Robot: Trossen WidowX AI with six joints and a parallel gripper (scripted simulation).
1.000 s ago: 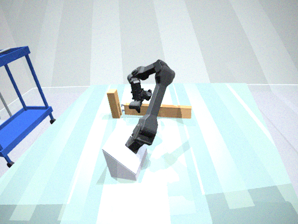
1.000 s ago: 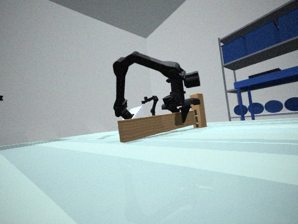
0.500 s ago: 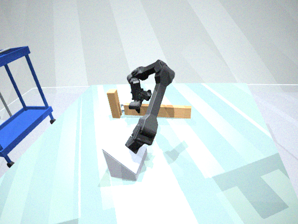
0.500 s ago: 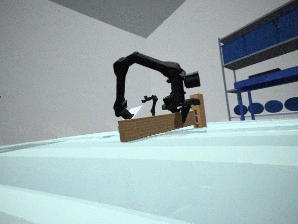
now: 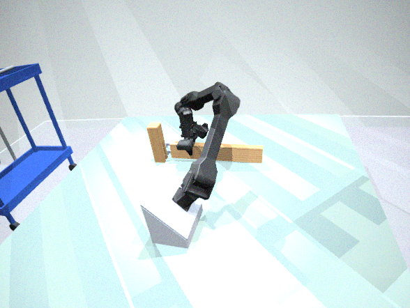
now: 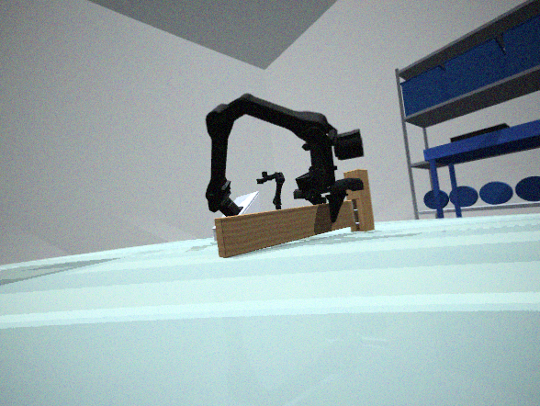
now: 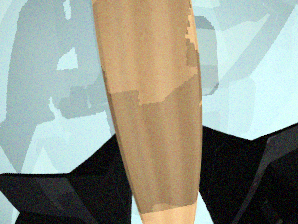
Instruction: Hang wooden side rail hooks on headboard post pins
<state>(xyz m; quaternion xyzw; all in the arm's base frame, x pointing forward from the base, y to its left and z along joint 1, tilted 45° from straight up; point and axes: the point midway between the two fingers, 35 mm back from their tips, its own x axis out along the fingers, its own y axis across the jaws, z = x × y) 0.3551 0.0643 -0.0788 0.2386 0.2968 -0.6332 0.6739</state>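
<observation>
My gripper tip is now 15 cm to the right of the wooden headboard post, 4 cm below it and 1 cm past it.
</observation>
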